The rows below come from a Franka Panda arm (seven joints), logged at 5 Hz.
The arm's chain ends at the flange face. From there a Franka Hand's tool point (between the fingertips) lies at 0.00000 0.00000 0.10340 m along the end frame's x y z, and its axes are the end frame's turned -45 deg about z.
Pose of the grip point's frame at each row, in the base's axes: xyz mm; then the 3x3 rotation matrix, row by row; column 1 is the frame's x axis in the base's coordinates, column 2 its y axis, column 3 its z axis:
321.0 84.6 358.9; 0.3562 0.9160 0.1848; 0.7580 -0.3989 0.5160; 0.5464 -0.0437 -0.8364
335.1 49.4 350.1; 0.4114 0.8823 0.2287; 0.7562 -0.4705 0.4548; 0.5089 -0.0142 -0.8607
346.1 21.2 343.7; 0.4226 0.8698 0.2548; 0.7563 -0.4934 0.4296; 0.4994 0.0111 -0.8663
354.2 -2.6 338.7; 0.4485 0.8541 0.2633; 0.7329 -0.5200 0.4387; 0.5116 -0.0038 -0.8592
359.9 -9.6 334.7; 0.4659 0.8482 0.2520; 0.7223 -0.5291 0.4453; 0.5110 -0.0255 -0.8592
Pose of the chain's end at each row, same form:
301.9 31.2 445.4; 0.8996 0.3958 0.1848; 0.2539 -0.8181 0.5160; 0.3555 -0.4173 -0.8364
311.5 2.4 439.1; 0.9148 0.3330 0.2287; 0.2020 -0.8674 0.4548; 0.3498 -0.3699 -0.8607
319.8 -23.2 433.3; 0.9139 0.3162 0.2548; 0.1859 -0.8837 0.4296; 0.3610 -0.3453 -0.8663
327.0 -48.0 427.5; 0.9211 0.2868 0.2633; 0.1505 -0.8859 0.4387; 0.3591 -0.3644 -0.8592
333.8 -55.6 423.5; 0.9292 0.2703 0.2520; 0.1366 -0.8849 0.4453; 0.3433 -0.3794 -0.8592

